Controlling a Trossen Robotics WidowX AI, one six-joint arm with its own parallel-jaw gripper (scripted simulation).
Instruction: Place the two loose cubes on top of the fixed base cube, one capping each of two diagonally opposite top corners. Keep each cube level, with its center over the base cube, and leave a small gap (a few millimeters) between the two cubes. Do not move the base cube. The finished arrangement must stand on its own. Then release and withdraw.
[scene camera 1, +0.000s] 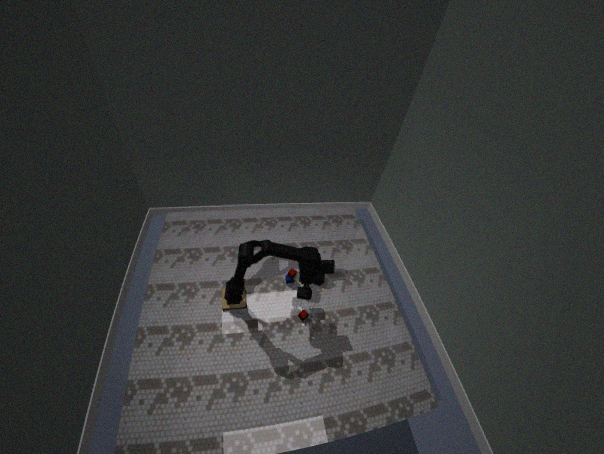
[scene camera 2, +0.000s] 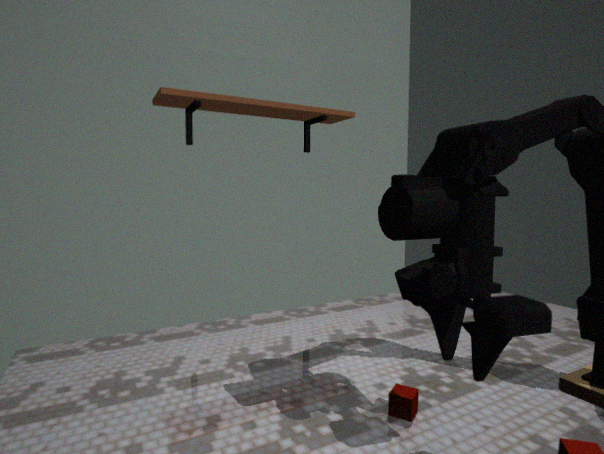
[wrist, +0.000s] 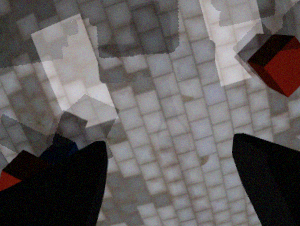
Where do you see the gripper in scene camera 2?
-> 462, 369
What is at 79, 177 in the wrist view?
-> The gripper.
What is the gripper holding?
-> Nothing.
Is the gripper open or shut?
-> Open.
